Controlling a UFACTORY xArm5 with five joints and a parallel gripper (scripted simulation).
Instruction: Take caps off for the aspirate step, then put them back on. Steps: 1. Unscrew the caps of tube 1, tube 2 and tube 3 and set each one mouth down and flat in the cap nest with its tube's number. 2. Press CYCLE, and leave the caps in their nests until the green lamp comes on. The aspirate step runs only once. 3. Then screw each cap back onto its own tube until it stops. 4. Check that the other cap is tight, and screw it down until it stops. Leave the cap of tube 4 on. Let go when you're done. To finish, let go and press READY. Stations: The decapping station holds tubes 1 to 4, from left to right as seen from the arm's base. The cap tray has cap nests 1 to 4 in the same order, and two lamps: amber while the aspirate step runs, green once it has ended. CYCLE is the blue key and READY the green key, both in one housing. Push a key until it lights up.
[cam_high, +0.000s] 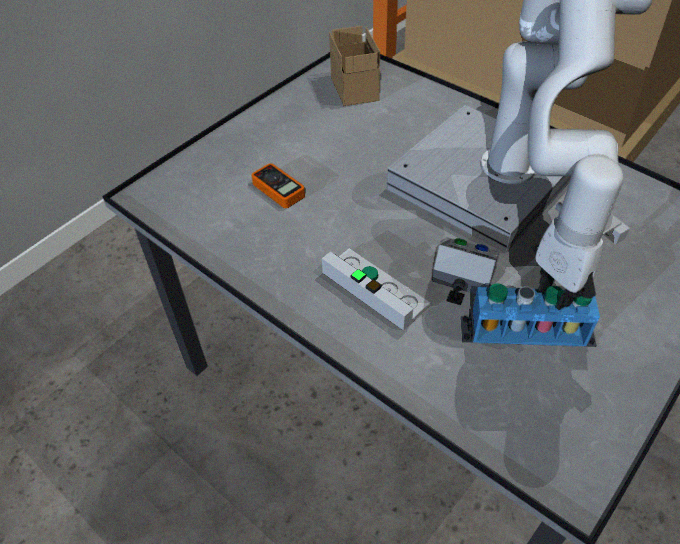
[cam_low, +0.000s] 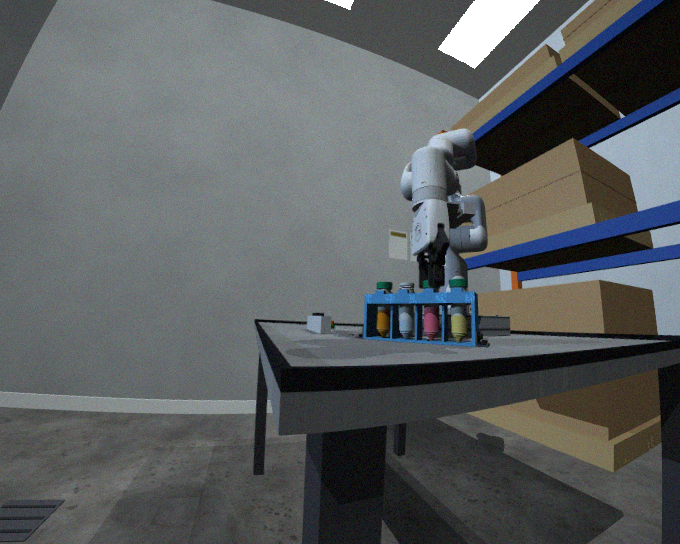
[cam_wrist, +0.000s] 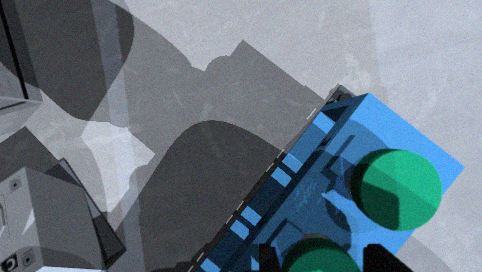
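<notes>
My gripper is now 30 mm short of the threaded neck, 40 mm to the left of it and 10 mm above it. Round my hand: green key (50 mm behind, 230 mm to the right, 60 mm below); blue key (60 mm behind, 180 mm to the right, 60 mm below); key housing (40 mm behind, 210 mm to the right, 80 mm below).
</notes>
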